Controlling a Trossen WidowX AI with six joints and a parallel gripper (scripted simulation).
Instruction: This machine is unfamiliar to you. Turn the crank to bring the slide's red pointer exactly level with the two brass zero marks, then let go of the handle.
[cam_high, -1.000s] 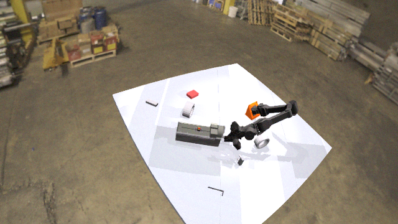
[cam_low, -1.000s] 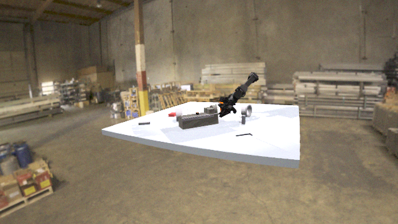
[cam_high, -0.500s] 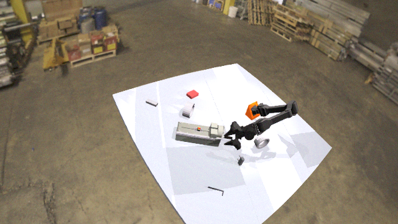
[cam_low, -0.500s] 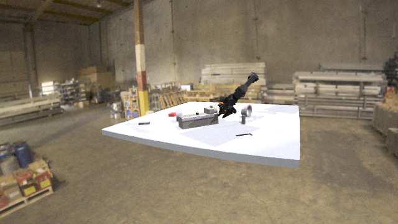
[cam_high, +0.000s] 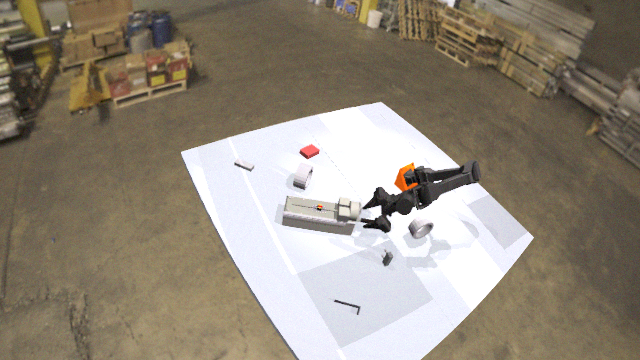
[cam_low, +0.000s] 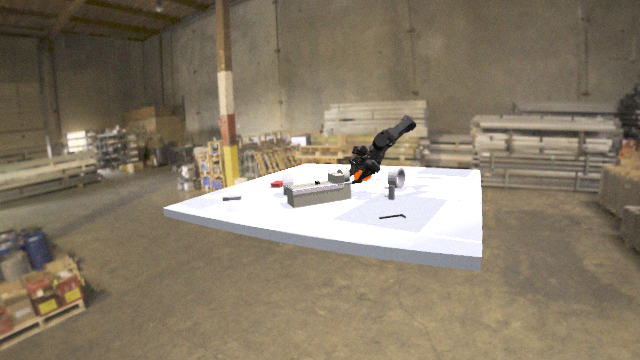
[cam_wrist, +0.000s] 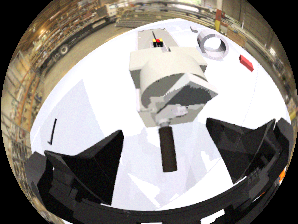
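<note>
My gripper tip is now 10 mm past the dark crank handle, 20 mm to the right of it and 20 mm above it. From my gripper tip the other things lie so: hex key 260 mm ahead, 220 mm to the left, 80 mm below; then red pointer 100 mm ahead, 130 mm to the right; then small clip 30 mm ahead, 170 mm to the left, 50 mm below.
</note>
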